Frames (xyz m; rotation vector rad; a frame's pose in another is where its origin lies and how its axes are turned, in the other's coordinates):
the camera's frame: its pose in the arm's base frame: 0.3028 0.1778 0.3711 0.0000 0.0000 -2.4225
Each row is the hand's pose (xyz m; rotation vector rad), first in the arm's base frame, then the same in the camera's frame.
Working: the arm's base frame: its pose in the camera's frame: 0.3449 -0.0657 -0.3711 0.0000 0.0000 2.4225

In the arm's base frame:
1: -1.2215 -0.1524 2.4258 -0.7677 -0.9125 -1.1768
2: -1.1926 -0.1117 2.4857 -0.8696 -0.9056 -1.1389
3: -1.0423 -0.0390 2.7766 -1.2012 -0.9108 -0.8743
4: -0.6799 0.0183 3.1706 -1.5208 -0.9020 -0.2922
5: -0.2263 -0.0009 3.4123 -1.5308 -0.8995 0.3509
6: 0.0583 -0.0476 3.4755 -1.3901 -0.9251 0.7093
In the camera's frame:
1: 1.3644 -0.7556 2.0547 0.5717 -1.0177 0.9771
2: 1.3158 -0.7672 2.1146 0.5328 -1.1139 0.9836
3: 1.1549 -0.7229 2.4055 0.4402 -1.4793 1.0903
4: 0.8445 -0.5273 2.7995 0.3509 -1.9754 1.4061
5: 0.5158 -0.2141 3.0412 0.3955 -2.2808 1.8960
6: 0.3324 0.0085 3.1044 -0.4919 2.1233 -2.0592

